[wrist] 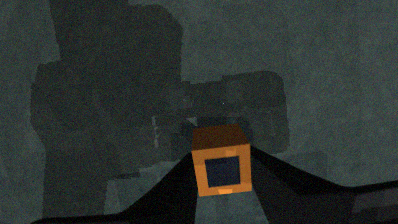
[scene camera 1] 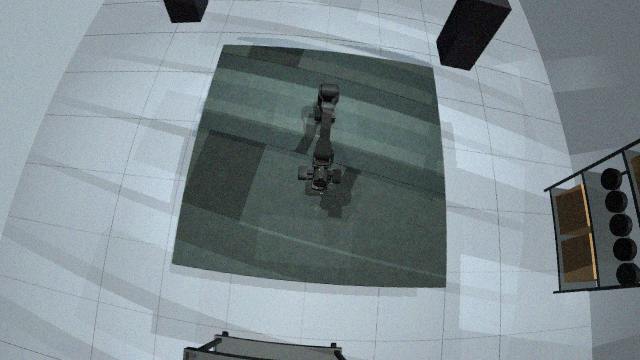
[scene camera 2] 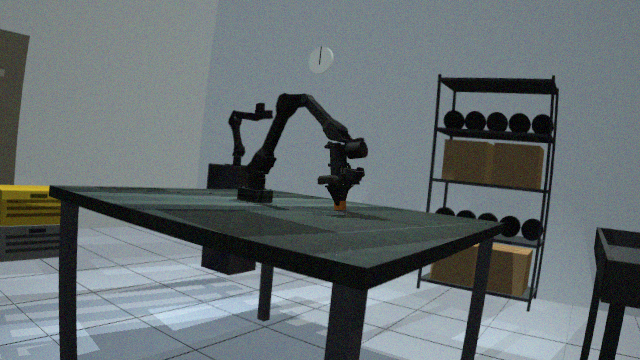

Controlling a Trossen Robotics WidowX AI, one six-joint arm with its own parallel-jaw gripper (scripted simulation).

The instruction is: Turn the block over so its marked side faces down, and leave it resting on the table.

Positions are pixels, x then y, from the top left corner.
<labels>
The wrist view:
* gripper: 220,155
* block: 221,154, held by the gripper
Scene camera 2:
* gripper: 340,205
</labels>
